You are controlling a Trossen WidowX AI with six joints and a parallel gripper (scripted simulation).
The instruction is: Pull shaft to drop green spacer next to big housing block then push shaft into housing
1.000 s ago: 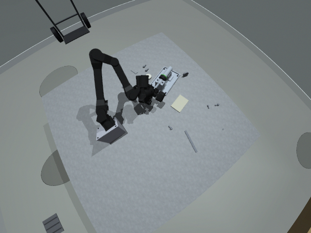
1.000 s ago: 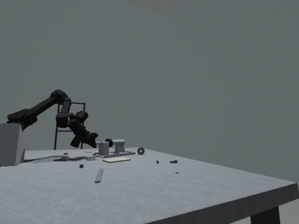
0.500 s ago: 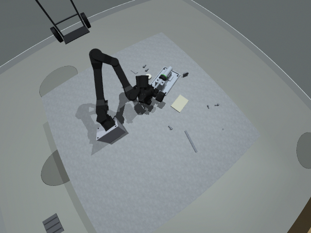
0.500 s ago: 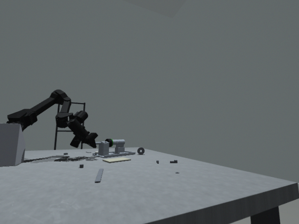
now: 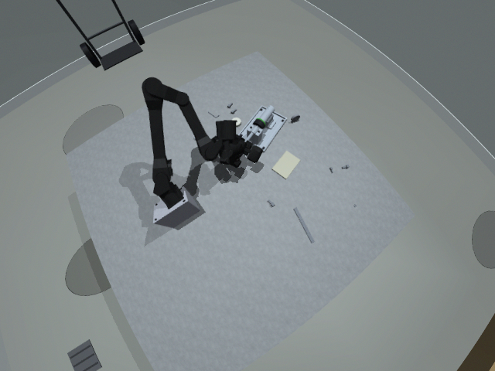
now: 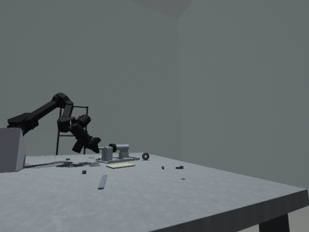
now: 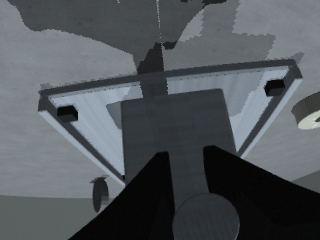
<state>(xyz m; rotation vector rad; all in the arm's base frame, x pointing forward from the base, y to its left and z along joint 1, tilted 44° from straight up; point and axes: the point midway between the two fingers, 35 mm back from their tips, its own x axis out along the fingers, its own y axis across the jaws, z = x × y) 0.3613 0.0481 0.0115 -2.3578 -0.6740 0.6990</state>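
My gripper tip is 50 mm short of the grey shaft, 20 mm to the right of it and 20 mm below it. From my gripper tip the other things lie so: green spacer (100 mm ahead, 30 mm to the left, 20 mm above); then white ring (50 mm ahead, 150 mm to the left, 50 mm below); then dark spacer (80 mm ahead, 20 mm to the left, 20 mm above).
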